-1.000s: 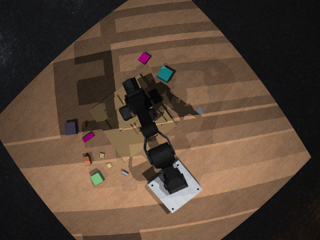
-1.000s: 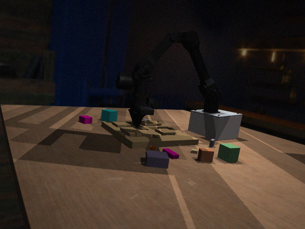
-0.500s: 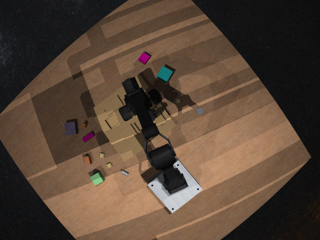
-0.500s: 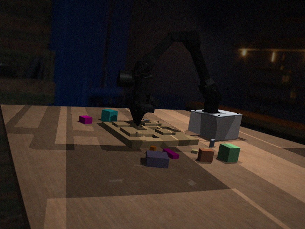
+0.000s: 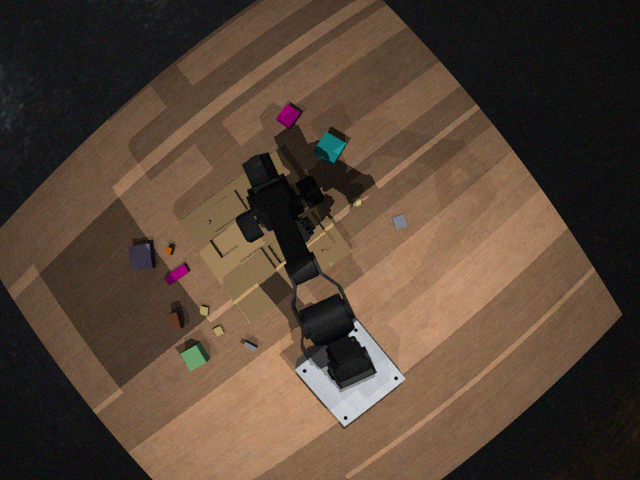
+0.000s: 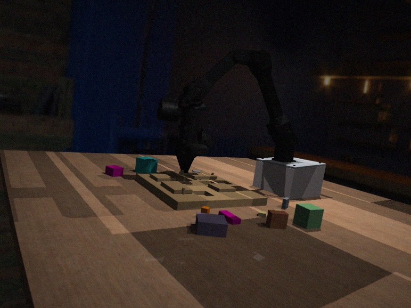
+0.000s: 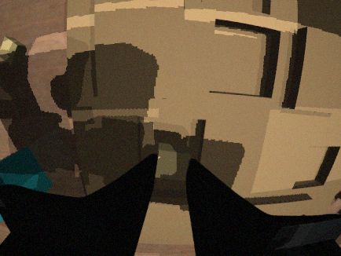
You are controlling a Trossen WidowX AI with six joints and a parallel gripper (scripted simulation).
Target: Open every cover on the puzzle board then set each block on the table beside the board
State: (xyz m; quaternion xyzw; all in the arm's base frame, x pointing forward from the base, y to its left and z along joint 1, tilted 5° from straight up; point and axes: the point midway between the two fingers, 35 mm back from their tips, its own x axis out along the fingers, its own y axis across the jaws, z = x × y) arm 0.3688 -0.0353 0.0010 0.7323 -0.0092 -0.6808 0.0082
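Now: gripper tip 5 cm to the right of the tan puzzle board, 3 cm above it and 2 cm past it. Round my gripper tip: teal cube: 17 cm to the right, 7 cm ahead, 2 cm below; magenta cube: 19 cm ahead, 12 cm to the right, 3 cm below; grey tile: 23 cm to the right, 15 cm behind, 4 cm below.
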